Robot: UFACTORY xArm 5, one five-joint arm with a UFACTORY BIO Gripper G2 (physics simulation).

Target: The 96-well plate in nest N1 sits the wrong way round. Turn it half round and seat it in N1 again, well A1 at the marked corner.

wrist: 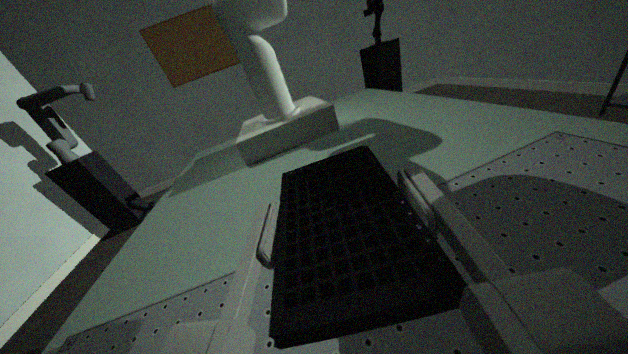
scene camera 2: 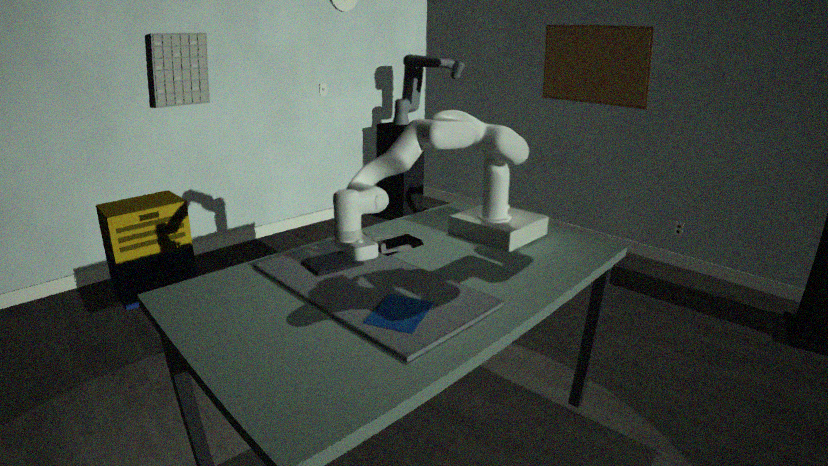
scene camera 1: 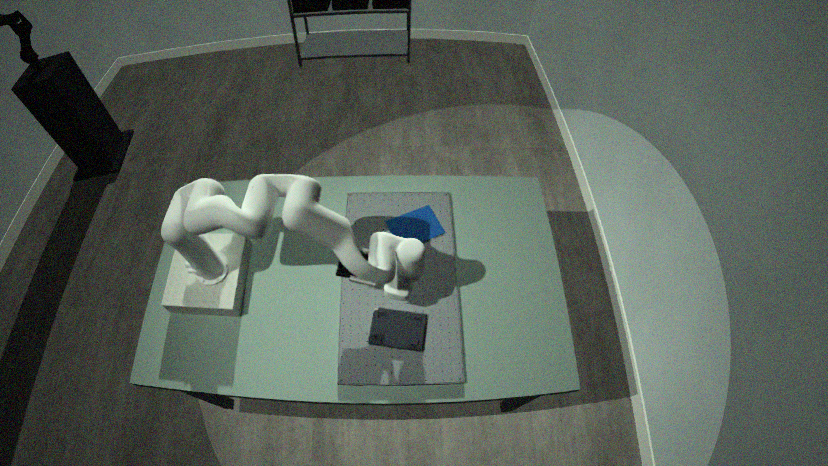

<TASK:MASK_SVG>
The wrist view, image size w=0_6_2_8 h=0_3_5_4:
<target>black 96-well plate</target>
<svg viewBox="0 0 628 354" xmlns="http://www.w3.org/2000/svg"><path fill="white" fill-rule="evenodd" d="M368 146L360 146L282 174L269 337L274 339L274 347L278 349L361 333L460 308L459 302L464 288L468 286Z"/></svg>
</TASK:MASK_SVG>
